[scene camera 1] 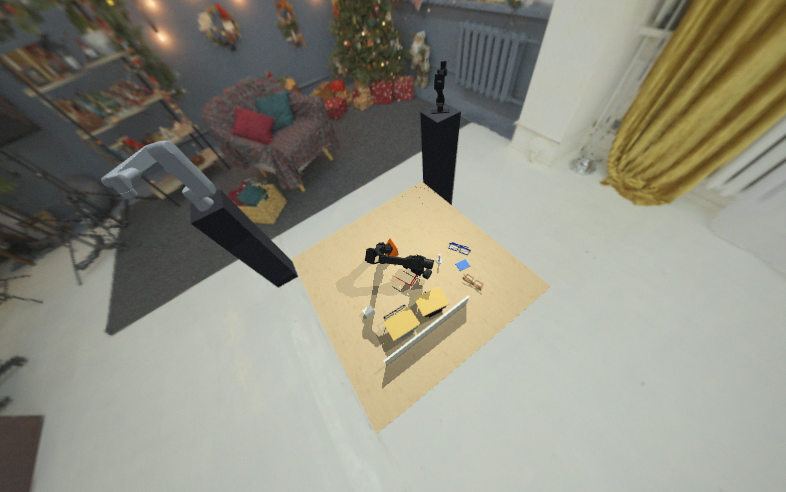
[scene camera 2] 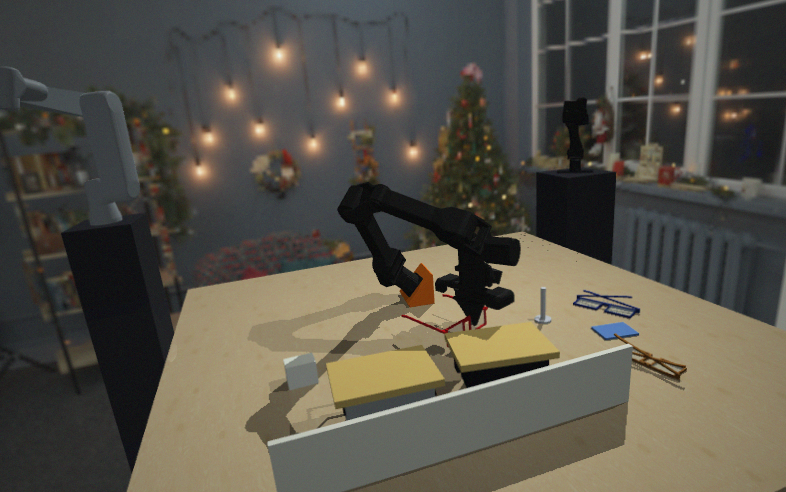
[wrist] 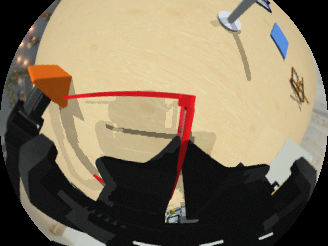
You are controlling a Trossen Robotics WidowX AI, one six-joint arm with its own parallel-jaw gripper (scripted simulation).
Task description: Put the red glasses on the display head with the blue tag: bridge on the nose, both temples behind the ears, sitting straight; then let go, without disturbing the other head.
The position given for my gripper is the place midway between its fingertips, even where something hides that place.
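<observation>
My gripper (scene camera 2: 474,325) (wrist: 179,139). White cube (scene camera 2: 301,370); wrist view does not show it, hidden by my gripper. White wall panel (wrist: 279,172).
</observation>
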